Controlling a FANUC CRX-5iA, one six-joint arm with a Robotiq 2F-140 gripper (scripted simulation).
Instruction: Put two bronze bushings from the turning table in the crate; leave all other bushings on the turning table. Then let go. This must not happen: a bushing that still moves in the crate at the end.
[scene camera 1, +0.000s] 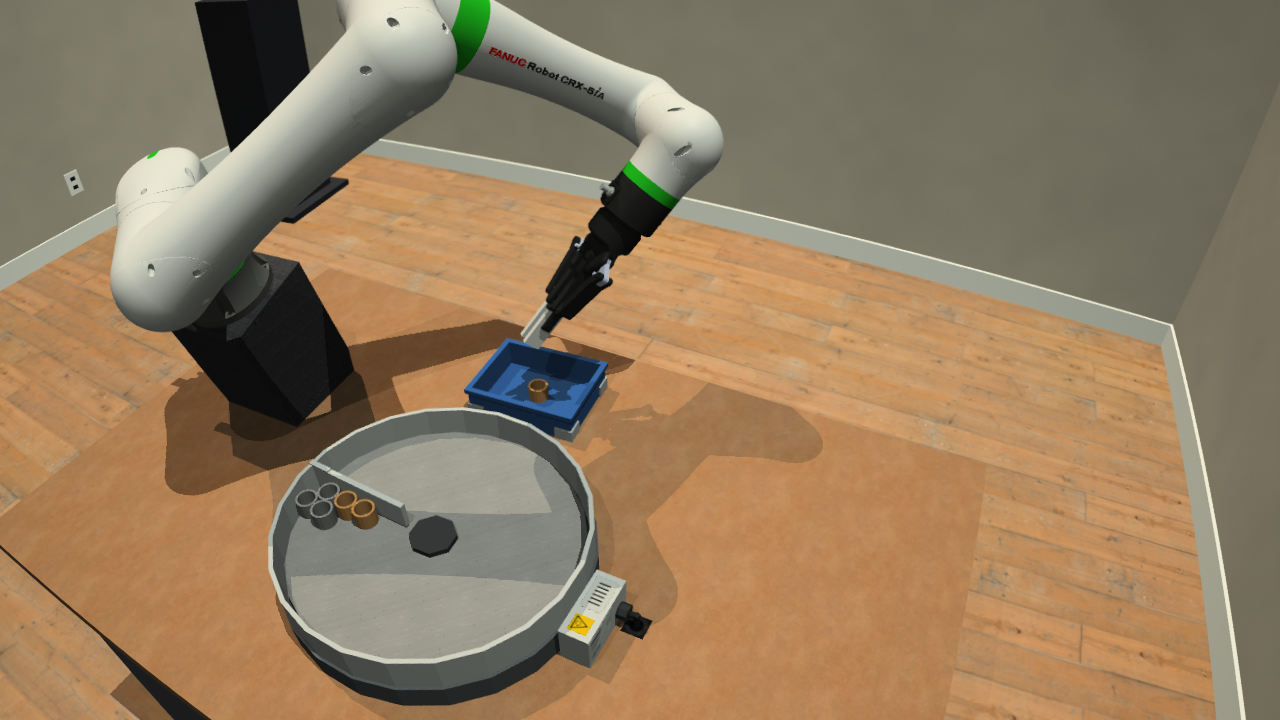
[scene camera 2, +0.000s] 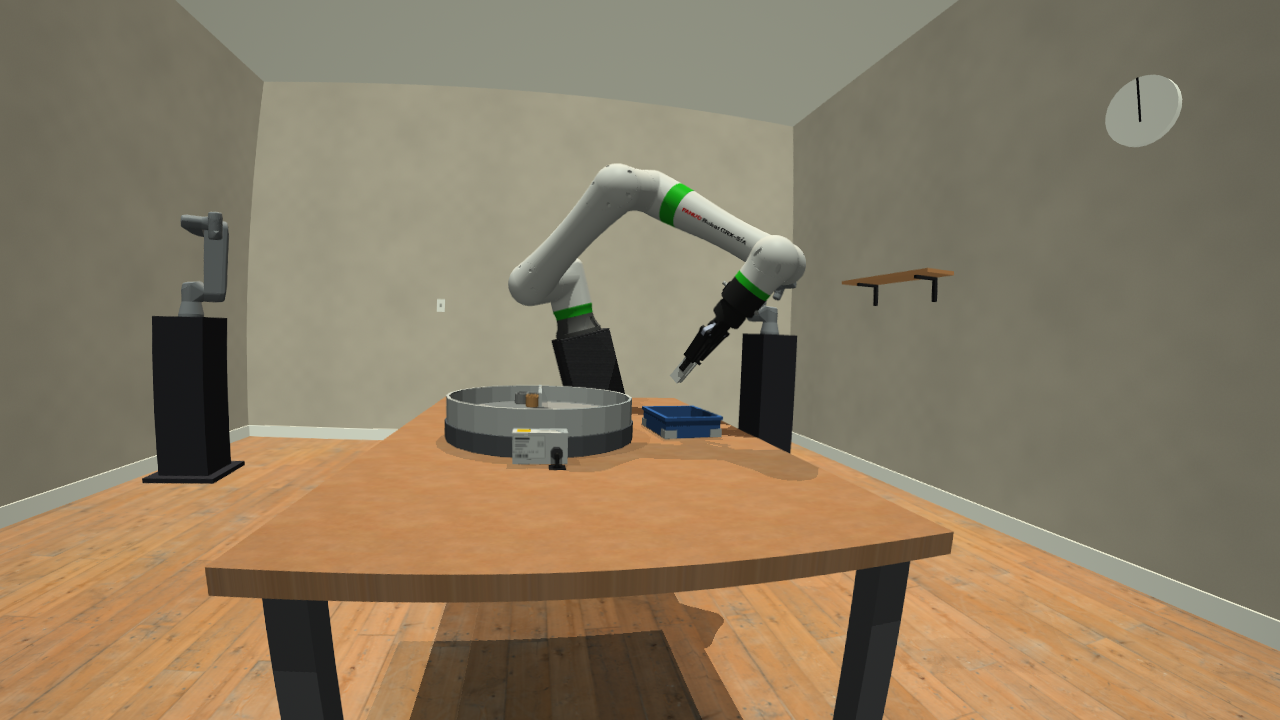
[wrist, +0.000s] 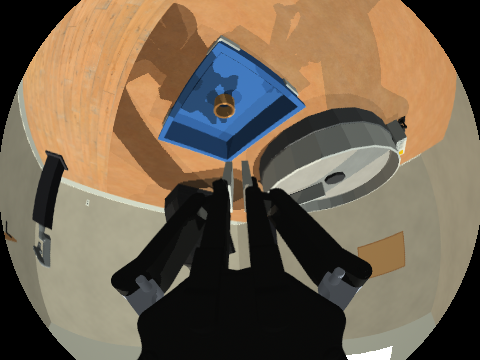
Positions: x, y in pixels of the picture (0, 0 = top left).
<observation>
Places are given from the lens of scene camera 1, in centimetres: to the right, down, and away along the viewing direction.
my gripper (scene camera 1: 529, 341): -17, -3, 116
grey turning table (scene camera 1: 516, 531): -16, 22, 97
</observation>
